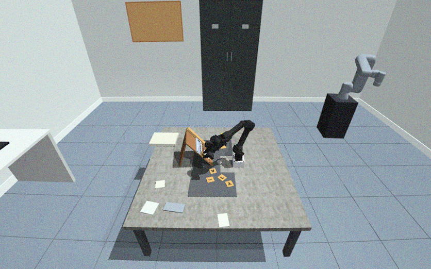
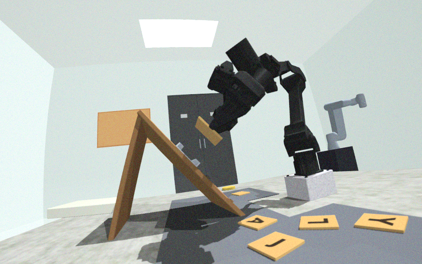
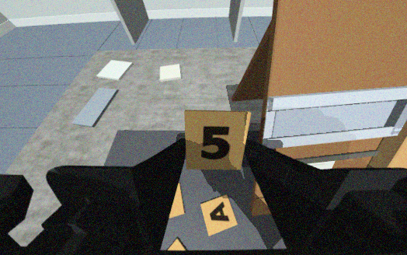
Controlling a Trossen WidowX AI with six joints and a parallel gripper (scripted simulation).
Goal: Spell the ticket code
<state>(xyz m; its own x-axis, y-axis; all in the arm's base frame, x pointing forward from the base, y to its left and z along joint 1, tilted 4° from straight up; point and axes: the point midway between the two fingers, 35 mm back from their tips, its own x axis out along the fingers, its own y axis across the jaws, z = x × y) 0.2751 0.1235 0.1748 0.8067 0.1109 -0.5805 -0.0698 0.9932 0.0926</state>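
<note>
The white ticket lies 10 mm behind my gripper tip, 170 mm to the right of it and 120 mm below it. Round my gripper tip: j tile: 60 mm behind, 90 mm to the left, 190 mm below; dark mat: 110 mm behind, 120 mm to the right, 200 mm below; orange tile marked 5: right at my gripper tip.
</note>
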